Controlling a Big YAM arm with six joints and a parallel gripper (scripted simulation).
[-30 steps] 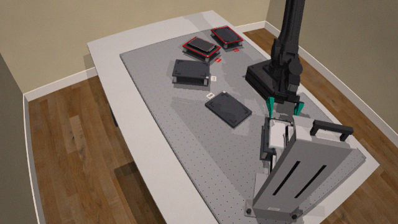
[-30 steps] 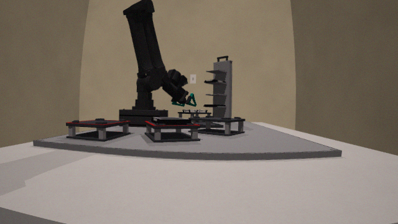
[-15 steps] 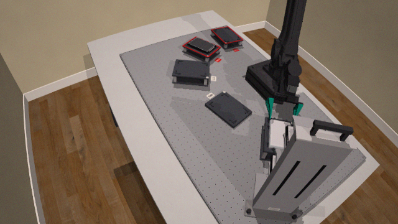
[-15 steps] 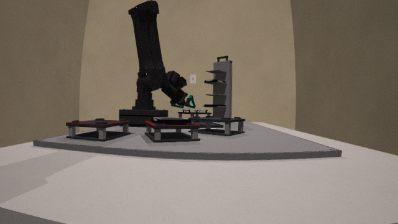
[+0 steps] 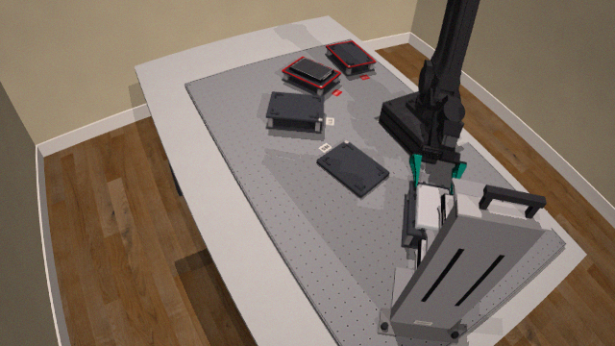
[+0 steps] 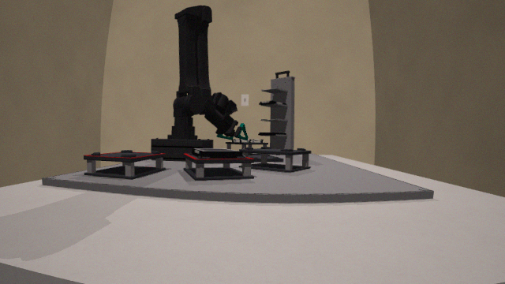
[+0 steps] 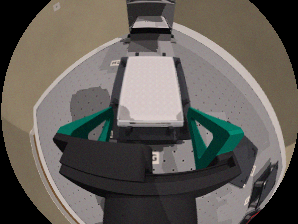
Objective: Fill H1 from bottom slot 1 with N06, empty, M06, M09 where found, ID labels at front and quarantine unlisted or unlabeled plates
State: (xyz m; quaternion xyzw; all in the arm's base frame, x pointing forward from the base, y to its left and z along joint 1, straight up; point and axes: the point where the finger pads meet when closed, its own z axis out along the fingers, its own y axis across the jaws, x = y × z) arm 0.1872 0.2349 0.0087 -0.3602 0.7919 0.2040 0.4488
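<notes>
My gripper is now 4 cm to the right of the white plate, 4 cm short of it and 1 cm above it. Also, from my hand: H1 deck label: 21 cm to the left, 8 cm below, 5 cm ahead; plate hotel H1: 24 cm to the left, 21 cm ahead, 12 cm above; red-rimmed quarantine nest: 65 cm to the right, 19 cm behind, 4 cm below.
</notes>
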